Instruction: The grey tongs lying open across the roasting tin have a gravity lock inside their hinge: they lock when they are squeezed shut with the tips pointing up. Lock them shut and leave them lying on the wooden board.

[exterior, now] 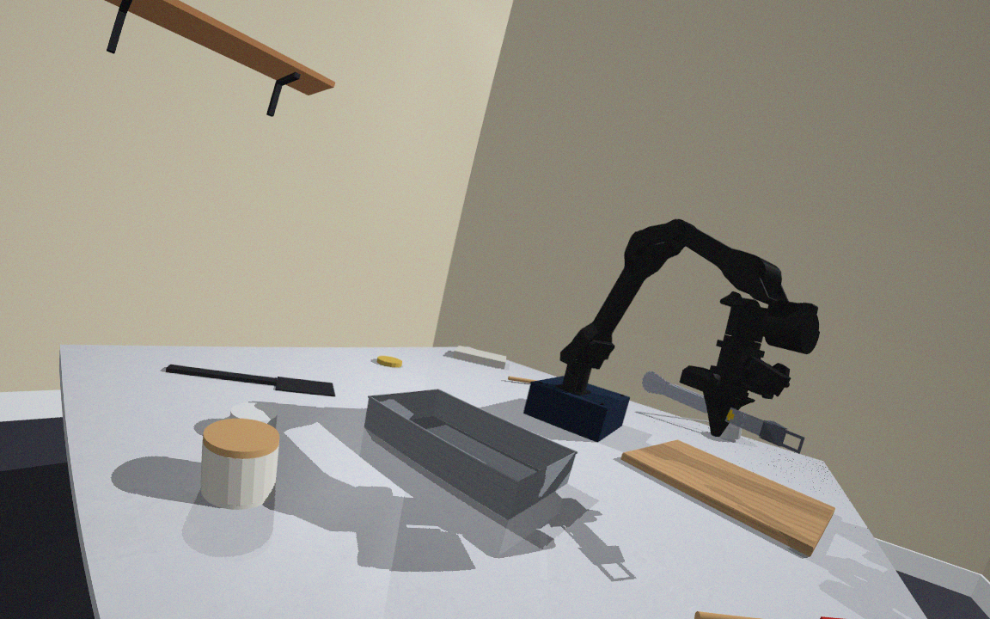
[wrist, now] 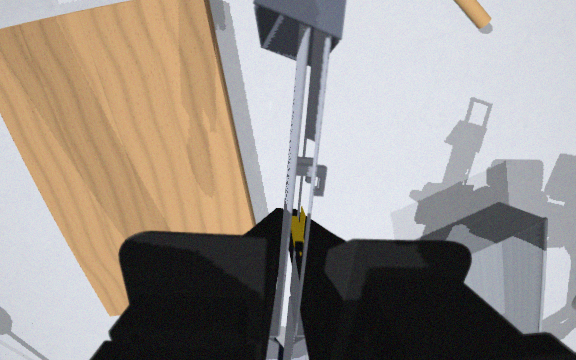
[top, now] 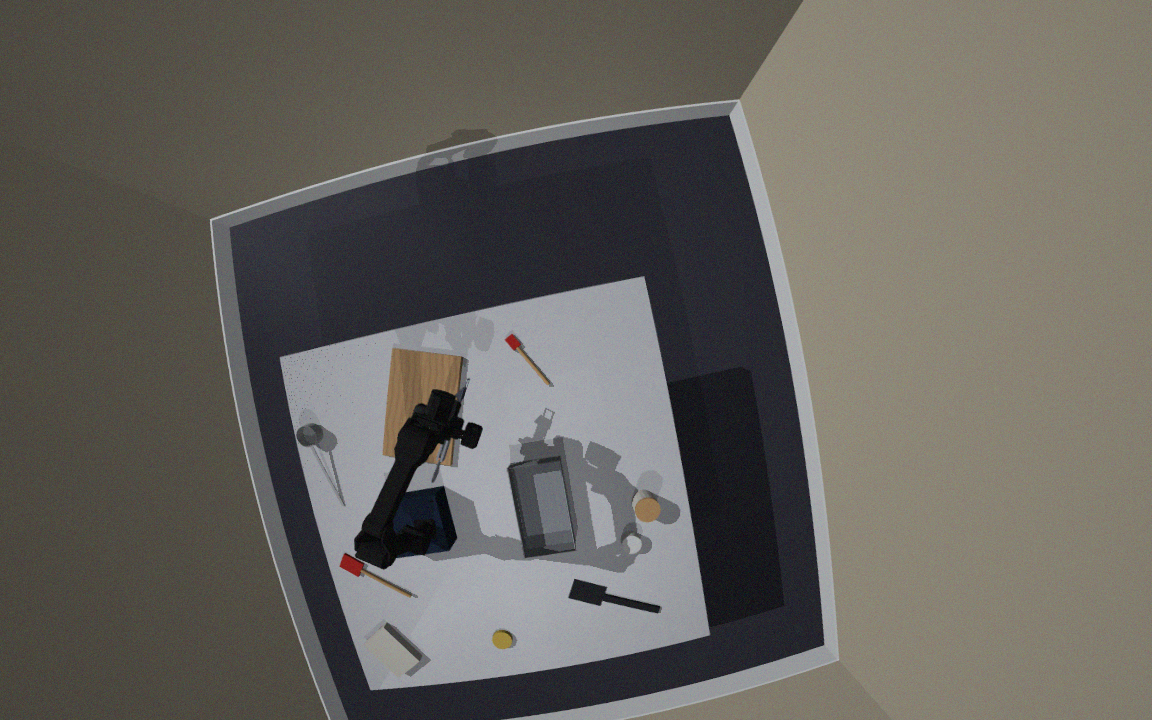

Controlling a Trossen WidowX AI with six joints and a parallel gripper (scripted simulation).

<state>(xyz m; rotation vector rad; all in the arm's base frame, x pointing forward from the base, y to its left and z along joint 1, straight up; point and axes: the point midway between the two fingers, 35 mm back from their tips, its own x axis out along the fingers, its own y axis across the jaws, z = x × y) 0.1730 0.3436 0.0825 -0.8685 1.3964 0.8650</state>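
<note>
The wooden board is 16 cm behind my gripper tip, 12 cm below it and 4 cm to the left of it. From my gripper tip the other things lie so: lidded canister (53 cm ahead, 36 cm to the right, 9 cm below); red-tipped tool (20 cm ahead, 17 cm to the left, 12 cm below); roasting tin (32 cm to the right, 20 cm ahead, 10 cm below).
</note>
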